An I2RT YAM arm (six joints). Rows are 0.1 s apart.
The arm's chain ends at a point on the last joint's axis. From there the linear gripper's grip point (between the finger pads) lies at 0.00 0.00 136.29 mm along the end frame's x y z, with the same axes.
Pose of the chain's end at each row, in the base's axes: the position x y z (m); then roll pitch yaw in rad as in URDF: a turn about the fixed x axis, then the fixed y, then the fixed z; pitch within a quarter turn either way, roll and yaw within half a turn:
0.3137 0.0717 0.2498 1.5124 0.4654 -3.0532
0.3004 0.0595 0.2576 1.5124 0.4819 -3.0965
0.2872 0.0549 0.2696 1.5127 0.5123 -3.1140
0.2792 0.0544 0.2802 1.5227 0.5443 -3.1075
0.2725 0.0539 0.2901 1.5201 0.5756 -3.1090
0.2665 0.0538 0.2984 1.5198 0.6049 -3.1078
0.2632 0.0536 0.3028 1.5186 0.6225 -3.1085
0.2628 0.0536 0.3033 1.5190 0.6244 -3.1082
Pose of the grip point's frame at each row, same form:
0.2981 0.2069 0.2569 1.5124 0.4654 -3.0532
0.2906 0.1953 0.2646 1.5124 0.4819 -3.0965
0.2796 0.1908 0.2765 1.5127 0.5123 -3.1140
0.2712 0.1903 0.2858 1.5227 0.5443 -3.1075
0.2643 0.1898 0.2959 1.5201 0.5756 -3.1090
0.2580 0.1897 0.3041 1.5198 0.6049 -3.1078
0.2546 0.1895 0.3086 1.5186 0.6225 -3.1085
0.2541 0.1895 0.3090 1.5190 0.6244 -3.1082

